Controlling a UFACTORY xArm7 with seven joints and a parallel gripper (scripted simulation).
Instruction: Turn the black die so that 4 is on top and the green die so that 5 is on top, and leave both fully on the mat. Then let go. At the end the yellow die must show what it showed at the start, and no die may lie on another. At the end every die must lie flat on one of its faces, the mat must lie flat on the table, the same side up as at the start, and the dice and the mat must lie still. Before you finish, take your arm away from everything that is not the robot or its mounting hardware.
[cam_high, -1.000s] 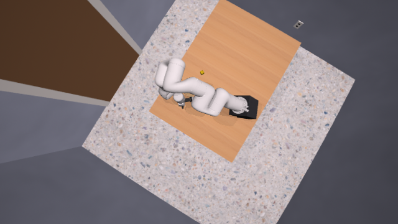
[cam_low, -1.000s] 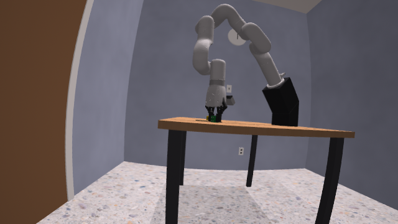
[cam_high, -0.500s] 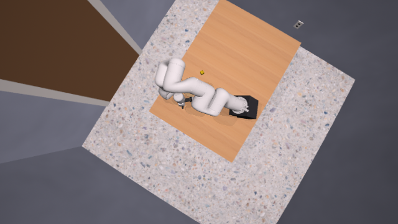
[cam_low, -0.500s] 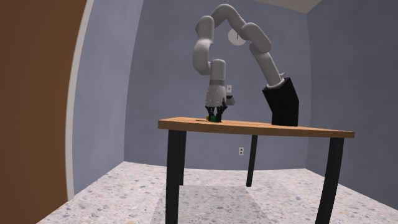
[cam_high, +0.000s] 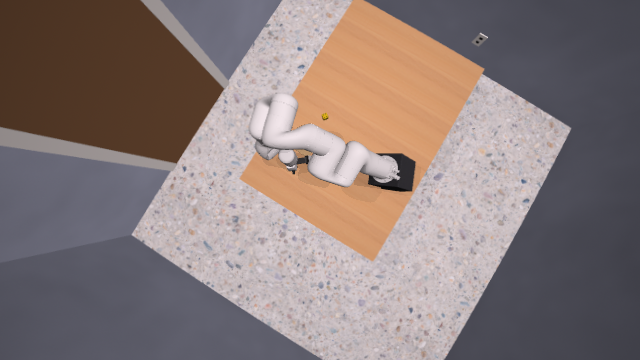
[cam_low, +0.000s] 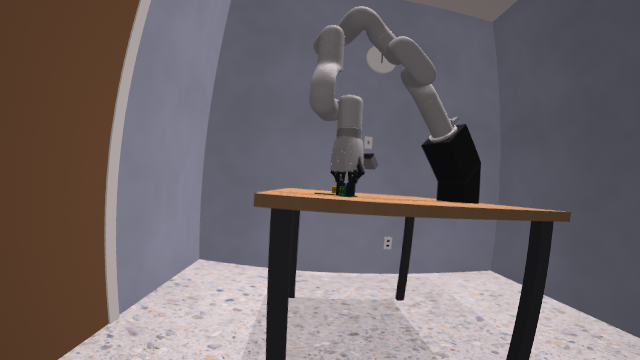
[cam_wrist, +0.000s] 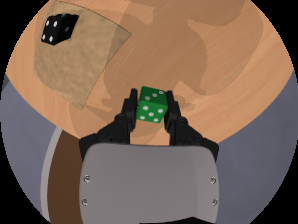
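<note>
Right now my hand is 1 cm above the green die. The rest, counted from my hand: yellow die 1 cm behind, 32 cm to the right, 1 cm below; then black die 3 cm behind, 14 cm to the right; then tan mat 1 cm ahead, 14 cm to the right, 2 cm below.
</note>
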